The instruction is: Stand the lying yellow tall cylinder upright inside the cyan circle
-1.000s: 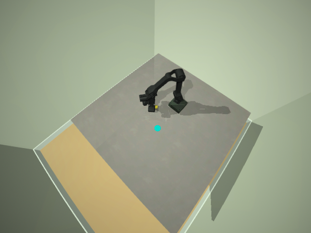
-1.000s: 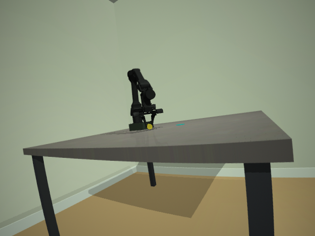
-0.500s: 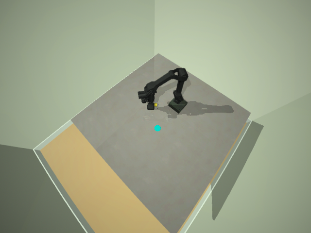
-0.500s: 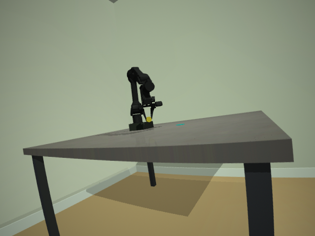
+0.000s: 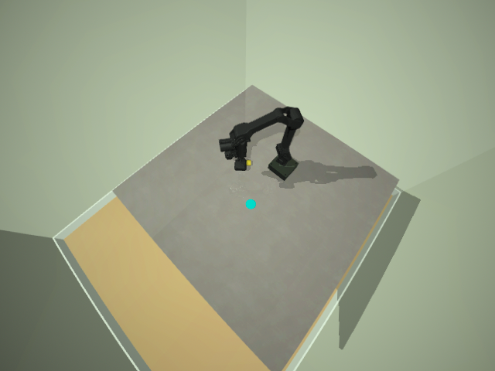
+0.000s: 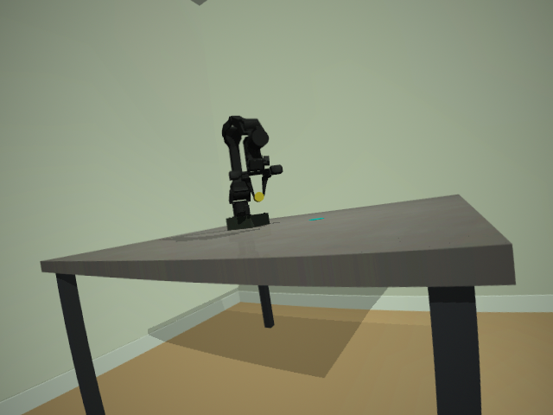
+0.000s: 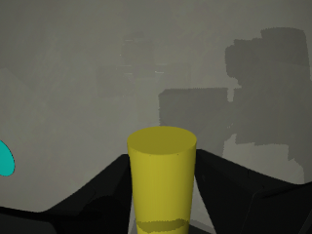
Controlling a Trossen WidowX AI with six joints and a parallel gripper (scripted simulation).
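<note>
Now: gripper tip 10 mm past the yellow tall cylinder and 20 mm to the right of it. From my gripper tip the other things lie so: cyan circle (150 mm ahead, 170 mm to the left, 110 mm below).
</note>
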